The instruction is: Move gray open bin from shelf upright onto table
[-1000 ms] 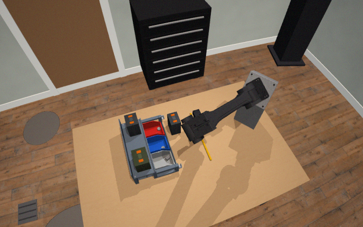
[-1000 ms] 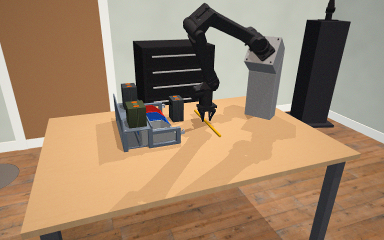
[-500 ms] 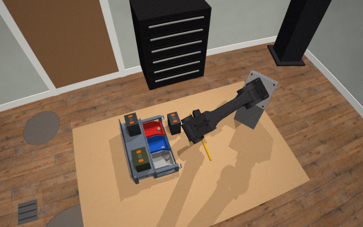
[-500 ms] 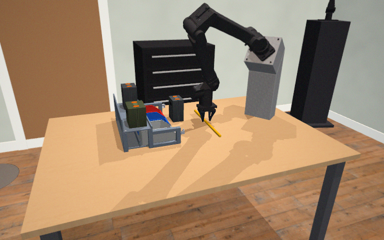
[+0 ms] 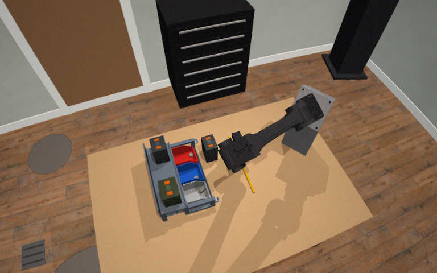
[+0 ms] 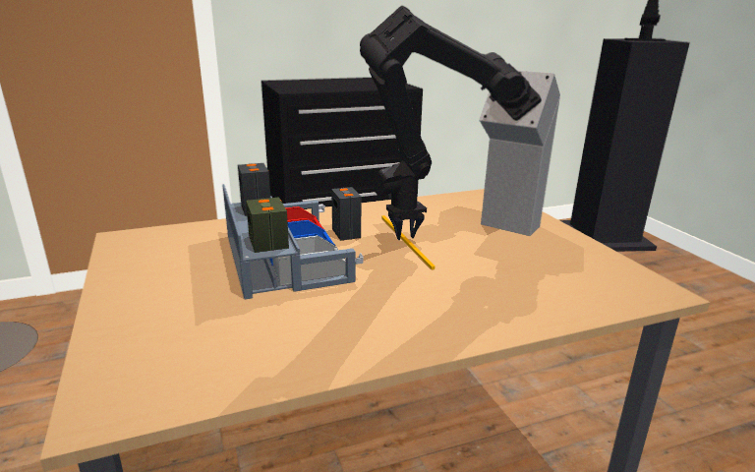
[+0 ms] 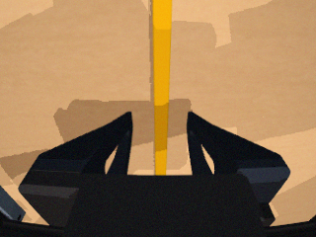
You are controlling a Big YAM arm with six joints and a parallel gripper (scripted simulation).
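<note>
Now: hand 10 mm above the yellow bar. Also, from my hand: blue bin 300 mm ahead, 80 mm to the left, 30 mm above; gray open bin 270 mm ahead, 190 mm to the left, 30 mm above; red bin 330 mm ahead, 30 mm to the right, 30 mm above.
</note>
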